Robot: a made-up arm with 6 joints.
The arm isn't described. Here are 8 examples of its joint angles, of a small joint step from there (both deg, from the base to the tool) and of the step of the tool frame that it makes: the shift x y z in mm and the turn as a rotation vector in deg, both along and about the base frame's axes.
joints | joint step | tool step
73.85 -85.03 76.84 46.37 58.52 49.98 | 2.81 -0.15 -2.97 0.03 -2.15 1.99 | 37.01 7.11 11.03 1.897 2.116 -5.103
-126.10 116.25 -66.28 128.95 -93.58 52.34 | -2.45 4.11 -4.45 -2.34 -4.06 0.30 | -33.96 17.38 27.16 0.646 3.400 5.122
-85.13 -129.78 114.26 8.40 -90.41 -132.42 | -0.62 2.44 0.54 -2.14 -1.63 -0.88 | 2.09 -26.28 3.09 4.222 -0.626 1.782
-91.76 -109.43 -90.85 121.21 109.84 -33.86 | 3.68 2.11 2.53 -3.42 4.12 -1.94 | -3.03 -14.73 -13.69 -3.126 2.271 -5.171
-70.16 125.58 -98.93 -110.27 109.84 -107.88 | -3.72 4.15 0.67 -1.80 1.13 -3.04 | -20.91 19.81 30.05 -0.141 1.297 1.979
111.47 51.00 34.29 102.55 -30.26 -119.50 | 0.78 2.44 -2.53 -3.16 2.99 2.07 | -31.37 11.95 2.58 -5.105 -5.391 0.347
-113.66 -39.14 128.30 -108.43 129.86 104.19 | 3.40 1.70 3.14 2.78 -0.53 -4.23 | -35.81 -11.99 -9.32 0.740 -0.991 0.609
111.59 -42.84 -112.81 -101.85 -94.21 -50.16 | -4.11 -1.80 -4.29 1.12 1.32 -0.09 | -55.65 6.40 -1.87 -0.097 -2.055 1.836
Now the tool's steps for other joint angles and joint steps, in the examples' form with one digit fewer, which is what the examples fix.
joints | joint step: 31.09 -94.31 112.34 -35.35 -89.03 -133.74 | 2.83 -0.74 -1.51 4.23 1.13 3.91
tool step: 43.2 5.0 5.8 1.37 0.79 -3.87
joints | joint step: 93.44 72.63 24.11 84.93 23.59 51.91 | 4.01 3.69 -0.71 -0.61 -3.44 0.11
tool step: -15.5 -21.7 14.1 -3.51 0.39 -6.80
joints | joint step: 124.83 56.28 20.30 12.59 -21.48 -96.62 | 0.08 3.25 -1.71 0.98 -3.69 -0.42
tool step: -21.4 -23.9 2.7 0.17 -0.53 0.30
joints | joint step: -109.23 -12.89 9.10 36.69 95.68 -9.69 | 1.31 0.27 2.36 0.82 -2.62 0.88
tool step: -4.4 -6.6 -13.9 -0.79 -4.07 0.84
